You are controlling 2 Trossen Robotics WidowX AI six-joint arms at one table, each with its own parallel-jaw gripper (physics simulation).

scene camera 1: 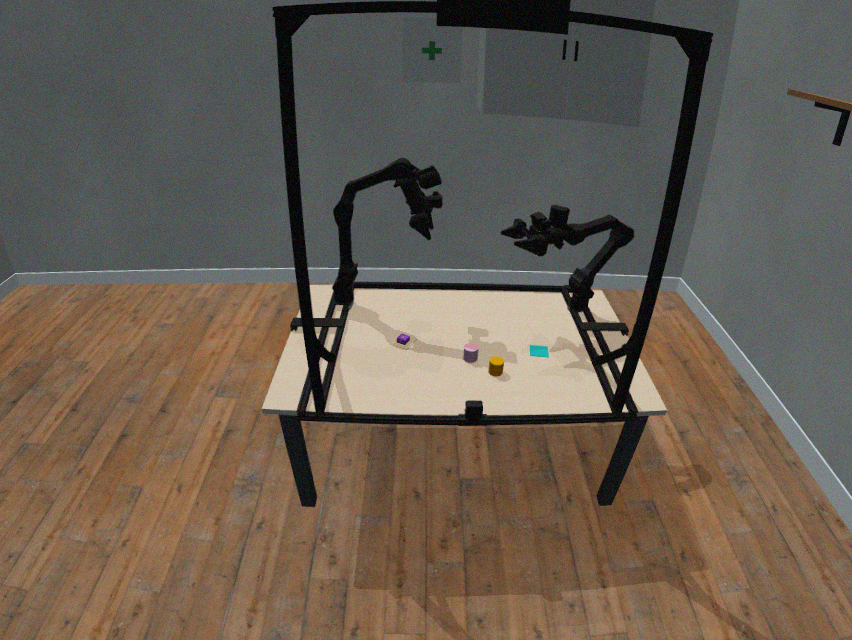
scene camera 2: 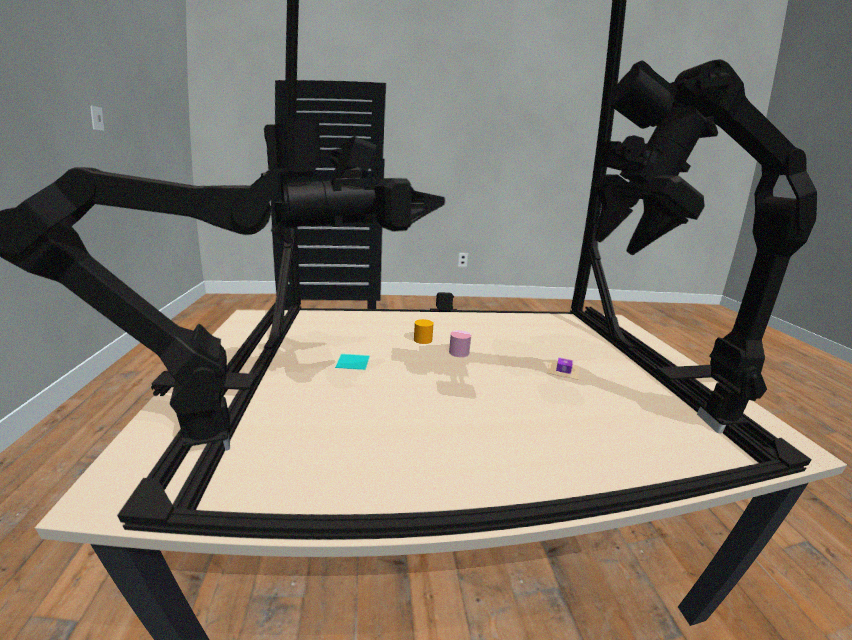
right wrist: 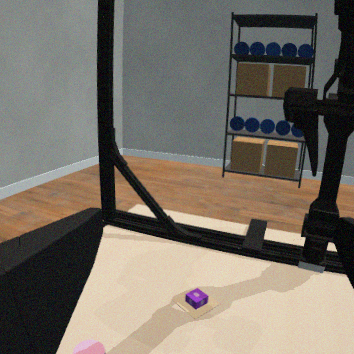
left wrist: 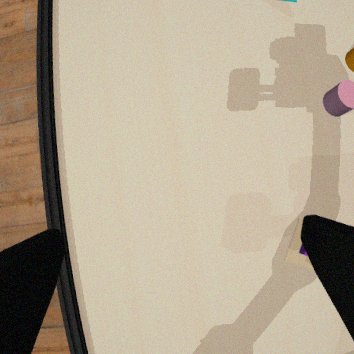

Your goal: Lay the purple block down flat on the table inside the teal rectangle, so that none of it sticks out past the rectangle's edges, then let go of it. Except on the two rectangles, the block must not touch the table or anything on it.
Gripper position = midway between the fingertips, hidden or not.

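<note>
My right gripper (scene camera 2: 429, 198) is open and holds nothing, and you can find it in scene camera 1 (scene camera 1: 507, 237) and in the right wrist view (right wrist: 222, 225) too. My left gripper (scene camera 2: 612, 246) is open and holds nothing; it's also there in scene camera 1 (scene camera 1: 430, 234) and in the left wrist view (left wrist: 183, 235).
</note>
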